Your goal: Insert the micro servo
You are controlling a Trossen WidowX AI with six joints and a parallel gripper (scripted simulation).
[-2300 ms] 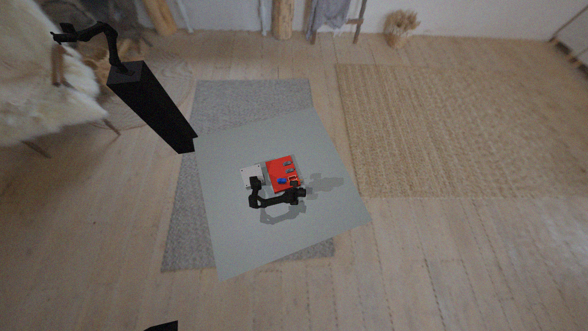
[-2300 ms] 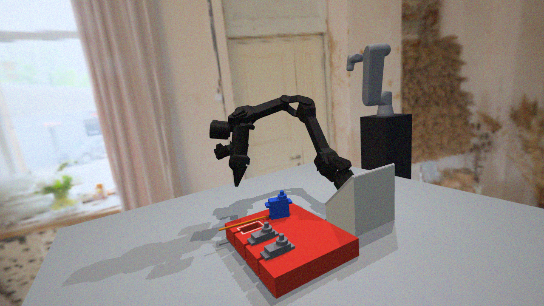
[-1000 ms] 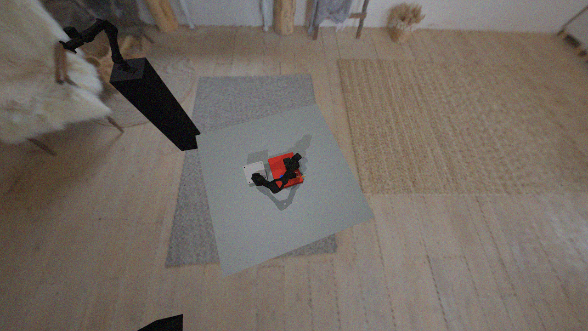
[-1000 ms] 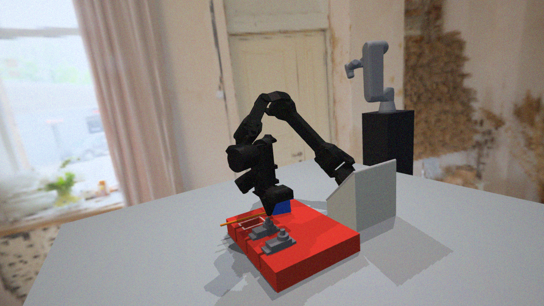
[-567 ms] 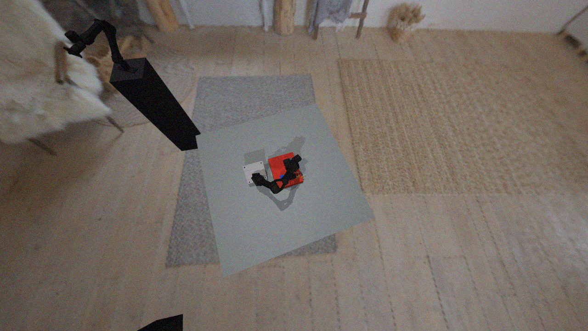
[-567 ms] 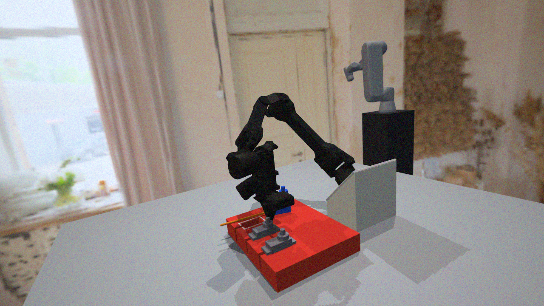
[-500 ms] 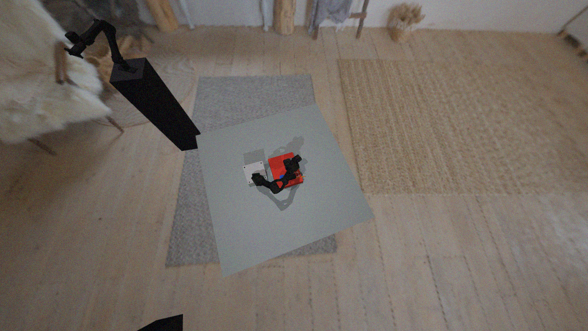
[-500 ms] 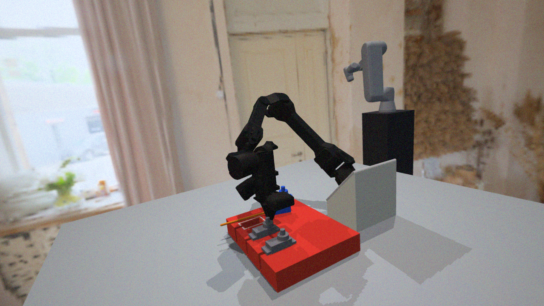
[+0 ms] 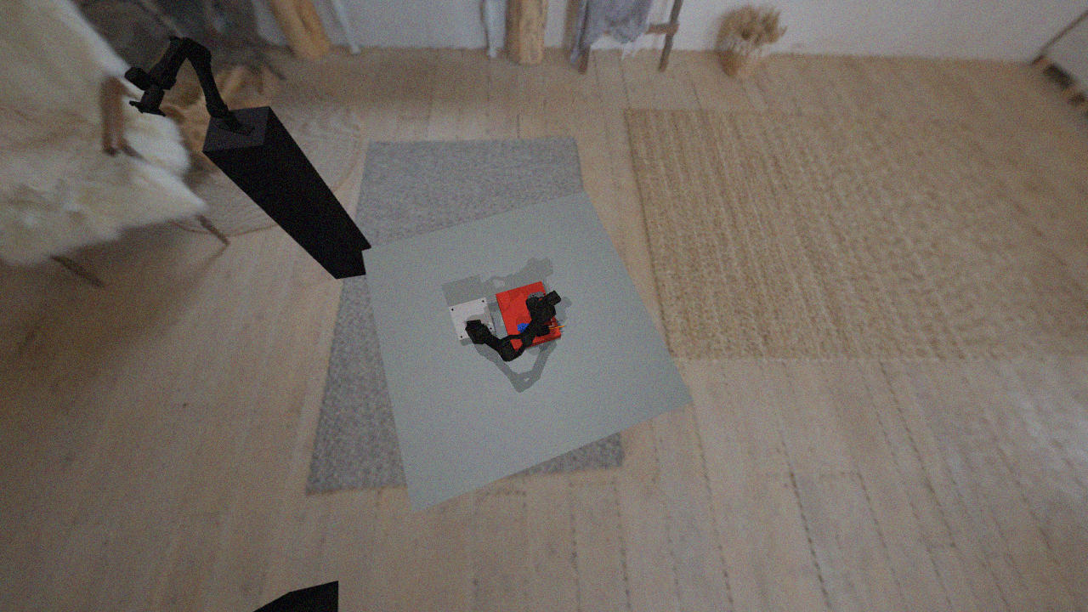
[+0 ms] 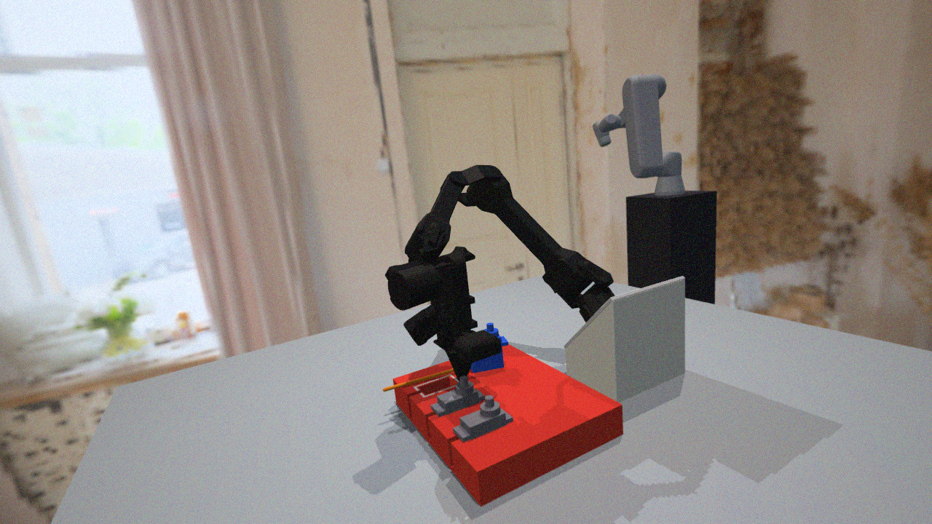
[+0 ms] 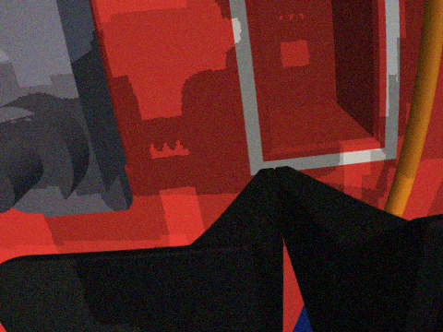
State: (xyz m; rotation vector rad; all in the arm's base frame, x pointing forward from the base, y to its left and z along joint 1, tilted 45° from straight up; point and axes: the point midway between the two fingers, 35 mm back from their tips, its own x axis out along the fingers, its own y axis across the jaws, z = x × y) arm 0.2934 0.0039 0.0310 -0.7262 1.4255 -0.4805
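Now: gripper tip 80 mm past the red deck, 50 mm to the right of it and 30 mm above it.
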